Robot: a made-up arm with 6 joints. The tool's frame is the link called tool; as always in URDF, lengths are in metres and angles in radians. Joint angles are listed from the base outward. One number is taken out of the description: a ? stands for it. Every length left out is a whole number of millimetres.
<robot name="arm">
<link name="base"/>
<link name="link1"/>
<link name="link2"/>
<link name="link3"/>
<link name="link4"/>
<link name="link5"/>
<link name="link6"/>
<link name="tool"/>
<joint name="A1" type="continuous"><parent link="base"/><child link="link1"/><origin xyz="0 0 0.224" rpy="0 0 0"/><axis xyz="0 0 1"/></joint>
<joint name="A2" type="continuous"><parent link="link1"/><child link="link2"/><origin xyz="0 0.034 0" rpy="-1.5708 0 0"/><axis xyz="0 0 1"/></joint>
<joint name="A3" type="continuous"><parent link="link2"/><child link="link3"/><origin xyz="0 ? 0" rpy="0 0 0"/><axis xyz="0 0 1"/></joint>
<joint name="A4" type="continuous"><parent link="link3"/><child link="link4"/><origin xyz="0 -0.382 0" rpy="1.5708 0 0"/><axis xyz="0 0 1"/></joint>
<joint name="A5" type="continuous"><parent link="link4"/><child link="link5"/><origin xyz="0 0 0" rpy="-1.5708 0 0"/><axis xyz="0 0 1"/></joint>
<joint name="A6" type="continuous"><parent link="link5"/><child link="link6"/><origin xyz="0 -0.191 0" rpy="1.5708 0 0"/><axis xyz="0 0 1"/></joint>
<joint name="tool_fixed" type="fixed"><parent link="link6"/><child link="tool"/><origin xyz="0 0 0" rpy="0 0 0"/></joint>
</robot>
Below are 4 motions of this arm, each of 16 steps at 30 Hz.
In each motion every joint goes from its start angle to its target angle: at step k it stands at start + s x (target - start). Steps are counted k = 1, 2, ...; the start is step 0. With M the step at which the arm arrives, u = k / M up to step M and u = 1 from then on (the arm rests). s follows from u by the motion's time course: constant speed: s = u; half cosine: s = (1 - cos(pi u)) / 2; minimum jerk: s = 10 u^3 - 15 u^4 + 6 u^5.
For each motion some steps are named. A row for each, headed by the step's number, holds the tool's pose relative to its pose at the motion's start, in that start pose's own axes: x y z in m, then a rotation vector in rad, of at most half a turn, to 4 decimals.
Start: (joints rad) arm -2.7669 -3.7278 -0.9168 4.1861 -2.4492 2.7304
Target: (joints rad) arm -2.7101 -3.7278 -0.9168 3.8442 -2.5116 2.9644
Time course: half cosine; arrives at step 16
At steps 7, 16:
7: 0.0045 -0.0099 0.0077 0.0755 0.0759 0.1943
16: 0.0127 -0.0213 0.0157 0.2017 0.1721 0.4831

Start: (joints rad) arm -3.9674 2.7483 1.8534 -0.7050 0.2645 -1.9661
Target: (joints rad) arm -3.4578 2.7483 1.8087 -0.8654 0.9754 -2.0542
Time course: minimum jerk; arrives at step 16
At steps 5, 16:
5: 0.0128 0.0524 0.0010 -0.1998 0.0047 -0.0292
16: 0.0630 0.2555 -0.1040 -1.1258 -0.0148 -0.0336

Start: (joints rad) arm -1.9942 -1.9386 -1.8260 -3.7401 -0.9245 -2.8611
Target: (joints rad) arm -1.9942 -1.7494 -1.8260 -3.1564 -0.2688 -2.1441
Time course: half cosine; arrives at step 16
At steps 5, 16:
5: 0.0065 0.0258 -0.0067 -0.1433 -0.0630 0.2284
16: 0.0170 0.0685 -0.0578 -0.6025 -0.1460 1.1471

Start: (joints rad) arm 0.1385 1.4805 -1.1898 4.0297 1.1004 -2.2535
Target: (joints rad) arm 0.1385 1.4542 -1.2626 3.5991 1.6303 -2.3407
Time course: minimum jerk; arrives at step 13
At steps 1, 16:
1: 0.0001 0.0006 0.0001 -0.0029 -0.0002 -0.0009
16: 0.0187 0.1530 -0.0223 -0.7411 -0.0689 -0.1104

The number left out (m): -0.463
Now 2 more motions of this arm.
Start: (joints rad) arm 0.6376 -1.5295 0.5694 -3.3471 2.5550 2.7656
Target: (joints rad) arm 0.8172 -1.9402 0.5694 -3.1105 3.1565 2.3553
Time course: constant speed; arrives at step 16
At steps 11, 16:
11: 0.0196 -0.1149 0.1418 0.2901 -0.6221 -0.5309
16: 0.0188 -0.1546 0.1923 0.4584 -0.9058 -0.7362

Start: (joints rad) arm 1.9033 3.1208 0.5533 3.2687 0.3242 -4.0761
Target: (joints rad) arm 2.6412 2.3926 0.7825 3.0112 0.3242 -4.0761
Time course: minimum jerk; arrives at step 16
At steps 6, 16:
6: -0.1033 -0.1225 -0.0174 0.1127 -0.0912 -0.2642
16: -0.4709 -0.1524 -0.1791 0.3264 -0.3734 -0.9846

